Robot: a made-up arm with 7 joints.
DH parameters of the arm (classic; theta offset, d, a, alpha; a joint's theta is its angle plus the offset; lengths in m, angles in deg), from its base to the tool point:
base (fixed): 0 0.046 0 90
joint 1: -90 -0.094 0.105 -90
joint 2: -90 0.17 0.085 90
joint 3: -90 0.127 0.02 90
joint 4: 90 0.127 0.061 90
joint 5: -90 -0.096 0.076 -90
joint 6: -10.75 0 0.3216 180
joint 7: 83.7 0 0.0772 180
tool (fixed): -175.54 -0.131 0 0
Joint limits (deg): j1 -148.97..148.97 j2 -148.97..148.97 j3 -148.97..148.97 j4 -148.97..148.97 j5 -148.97..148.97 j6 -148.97..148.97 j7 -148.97..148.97
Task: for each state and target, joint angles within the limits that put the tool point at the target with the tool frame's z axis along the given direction. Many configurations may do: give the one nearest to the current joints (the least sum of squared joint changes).
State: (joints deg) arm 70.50 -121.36 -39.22 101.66 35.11 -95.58 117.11
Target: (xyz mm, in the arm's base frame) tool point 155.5 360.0 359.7 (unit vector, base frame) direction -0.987 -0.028 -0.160
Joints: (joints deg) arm 108.42 -130.59 -61.25 132.73 -12.20 -82.27 107.66
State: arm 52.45 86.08 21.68 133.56 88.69 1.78 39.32
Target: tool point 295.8 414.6 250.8 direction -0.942 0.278 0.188
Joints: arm 90.21 71.16 -12.46 148.97 92.73 44.84 9.90
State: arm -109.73 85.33 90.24 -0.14 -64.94 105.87 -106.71
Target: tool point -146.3 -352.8 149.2 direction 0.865 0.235 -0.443
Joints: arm -60.43 108.46 114.69 -7.73 -113.30 126.51 -117.86
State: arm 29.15 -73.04 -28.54 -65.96 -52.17 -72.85 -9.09
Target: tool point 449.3 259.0 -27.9 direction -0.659 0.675 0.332
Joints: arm 10.35 -32.81 -74.26 -32.63 -28.56 -106.37 -4.74
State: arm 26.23 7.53 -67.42 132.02 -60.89 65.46 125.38
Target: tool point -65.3 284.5 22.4 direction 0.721 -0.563 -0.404
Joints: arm 76.43 17.47 -48.69 143.59 -42.85 57.66 121.57
